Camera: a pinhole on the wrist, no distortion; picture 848 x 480 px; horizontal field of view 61.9 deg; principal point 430.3 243.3 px. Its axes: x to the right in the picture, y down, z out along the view. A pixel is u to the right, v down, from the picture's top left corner.
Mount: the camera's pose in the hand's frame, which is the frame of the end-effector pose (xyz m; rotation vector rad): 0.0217 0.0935 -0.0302 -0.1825 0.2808 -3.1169
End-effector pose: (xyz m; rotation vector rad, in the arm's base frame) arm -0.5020 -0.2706 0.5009 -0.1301 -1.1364 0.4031
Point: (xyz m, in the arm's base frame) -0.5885 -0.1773 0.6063
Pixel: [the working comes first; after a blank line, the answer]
In the camera's frame: -0.0553 -0.0079 0.1515

172.5 206.5
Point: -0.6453 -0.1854 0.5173
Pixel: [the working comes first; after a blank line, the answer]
In the camera's frame: 0.0446 -0.0430 0.1481

643.2 37.9
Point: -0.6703 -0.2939 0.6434
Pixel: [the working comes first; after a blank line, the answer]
In the camera's frame: -0.0007 0.0711 0.2631

428.4 434.3
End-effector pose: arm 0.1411 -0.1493 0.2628 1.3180 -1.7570 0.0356
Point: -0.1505 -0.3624 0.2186
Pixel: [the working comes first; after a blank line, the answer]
In the camera's frame: -0.0721 -0.0826 0.3502

284.6 76.4
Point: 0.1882 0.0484 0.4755
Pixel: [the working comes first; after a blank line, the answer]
In the camera's frame: 0.0022 -0.0128 -0.2322

behind the camera
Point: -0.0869 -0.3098 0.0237
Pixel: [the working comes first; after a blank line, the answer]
In the camera's frame: 0.1038 0.0251 0.3974

615.0 288.0
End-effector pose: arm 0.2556 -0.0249 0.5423 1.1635 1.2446 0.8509
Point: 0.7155 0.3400 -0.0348
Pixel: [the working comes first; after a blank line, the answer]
In the camera's frame: -0.4862 0.4231 0.5927

outside the picture
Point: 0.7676 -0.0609 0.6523
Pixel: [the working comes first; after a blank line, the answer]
In the camera's frame: 0.0583 -0.1532 0.5094

511.2 30.6
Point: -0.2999 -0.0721 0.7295
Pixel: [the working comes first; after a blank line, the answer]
In the camera's frame: 0.1465 0.0774 -0.5321

behind the camera
